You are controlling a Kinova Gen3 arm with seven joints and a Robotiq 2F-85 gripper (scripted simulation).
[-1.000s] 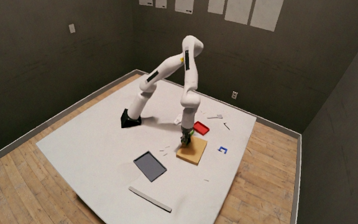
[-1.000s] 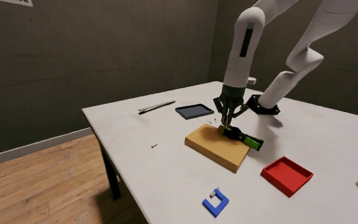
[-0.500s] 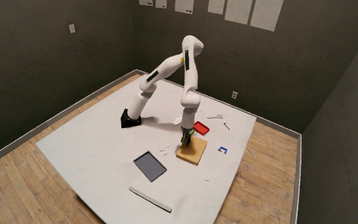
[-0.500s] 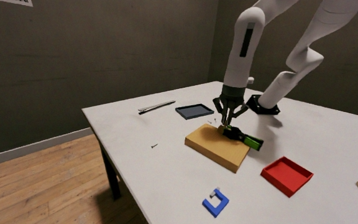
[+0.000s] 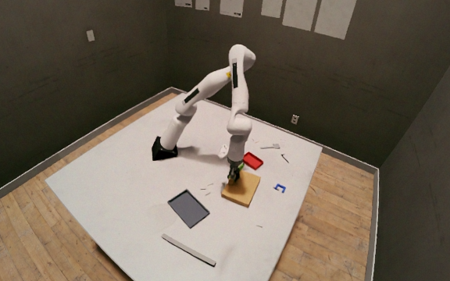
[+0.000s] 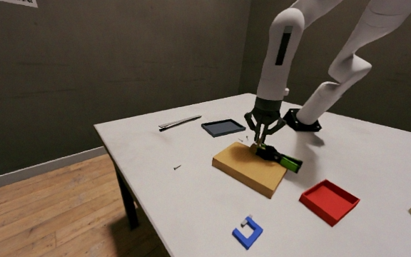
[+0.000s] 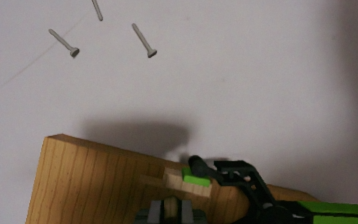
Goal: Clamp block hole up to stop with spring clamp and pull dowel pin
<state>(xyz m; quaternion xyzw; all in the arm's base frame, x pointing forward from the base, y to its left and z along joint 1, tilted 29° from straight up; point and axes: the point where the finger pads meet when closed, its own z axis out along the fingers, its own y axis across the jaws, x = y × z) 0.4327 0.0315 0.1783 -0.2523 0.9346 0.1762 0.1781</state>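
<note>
Right now my hand is 2 cm above the dowel pin. From my hand the other things lie so: grey tray (26 cm to the right, 8 cm below, 4 cm behind); then red tray (22 cm to the left, 8 cm below, 4 cm behind); then small wooden block (5 cm below).
</note>
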